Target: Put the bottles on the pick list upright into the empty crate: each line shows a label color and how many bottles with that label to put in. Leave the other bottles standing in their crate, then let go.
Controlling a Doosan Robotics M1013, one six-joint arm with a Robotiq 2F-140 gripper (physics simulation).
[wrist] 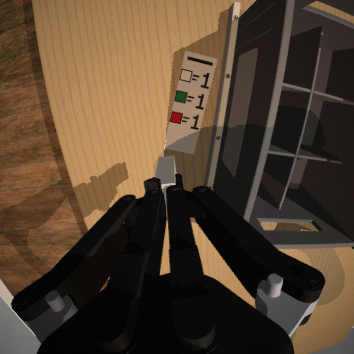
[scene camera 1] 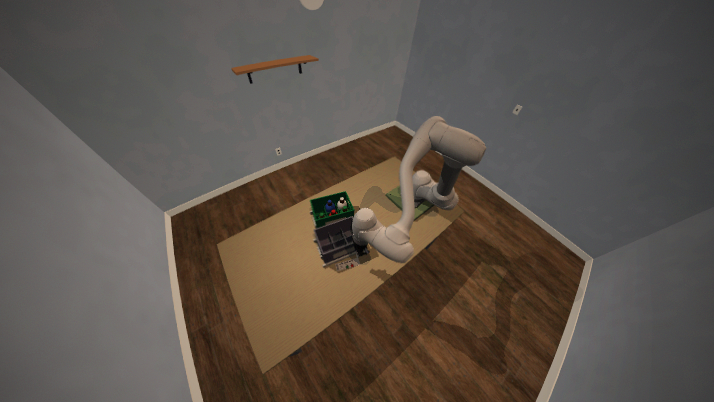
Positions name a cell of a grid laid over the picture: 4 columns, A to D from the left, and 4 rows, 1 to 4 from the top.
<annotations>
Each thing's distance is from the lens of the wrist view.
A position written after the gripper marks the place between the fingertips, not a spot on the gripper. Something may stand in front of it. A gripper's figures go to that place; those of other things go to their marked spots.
gripper (wrist: B2): 0.22 m
pick list (wrist: C1): 0.35 m
</annotations>
